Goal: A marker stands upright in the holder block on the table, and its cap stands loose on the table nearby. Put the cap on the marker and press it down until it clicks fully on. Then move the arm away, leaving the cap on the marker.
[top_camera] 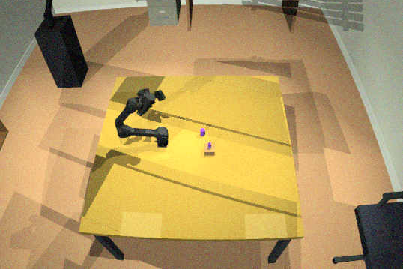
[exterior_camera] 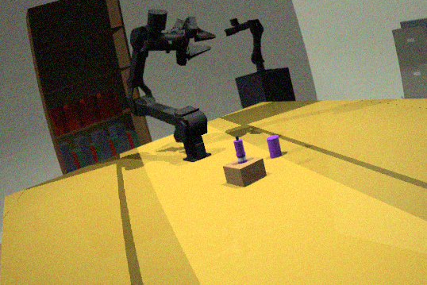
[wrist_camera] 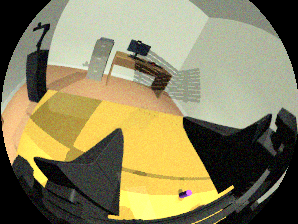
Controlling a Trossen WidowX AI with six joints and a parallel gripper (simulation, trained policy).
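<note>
Right now the purple cap is 28 cm ahead of my gripper tip, 9 cm to the right of it and 29 cm below it. From my gripper tip the other things lie so: holder block (32 cm ahead, 22 cm to the right, 30 cm below).
</note>
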